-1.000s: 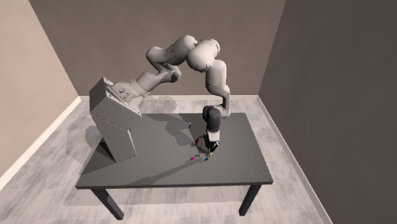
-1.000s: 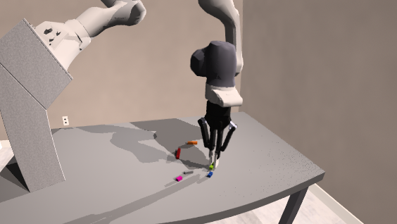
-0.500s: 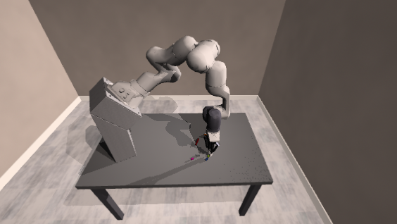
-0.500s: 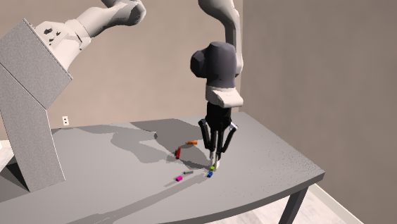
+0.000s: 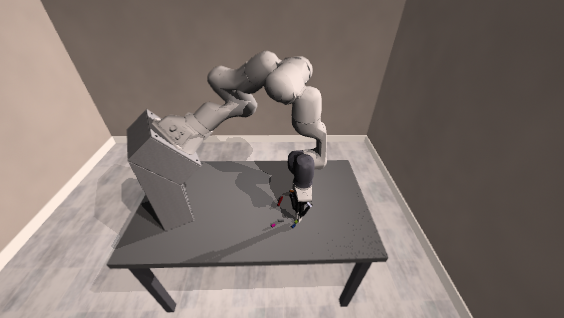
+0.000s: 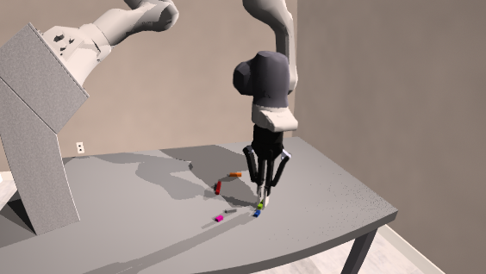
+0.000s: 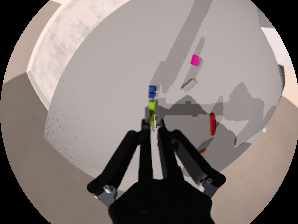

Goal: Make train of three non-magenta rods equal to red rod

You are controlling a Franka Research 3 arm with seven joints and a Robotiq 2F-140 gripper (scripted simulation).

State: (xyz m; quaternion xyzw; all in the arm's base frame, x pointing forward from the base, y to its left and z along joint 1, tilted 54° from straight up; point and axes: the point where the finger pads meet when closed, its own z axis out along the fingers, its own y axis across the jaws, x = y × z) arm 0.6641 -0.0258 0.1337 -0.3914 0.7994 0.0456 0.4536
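My hand is 9 cm past the grey rod, 4 cm above it and 2 cm to the left of it. The rest, counted from my hand: lime rod: 3 cm below; then magenta rod: 12 cm behind, 7 cm to the right, 4 cm below; then red rod: 13 cm behind, 10 cm to the left, 4 cm below.
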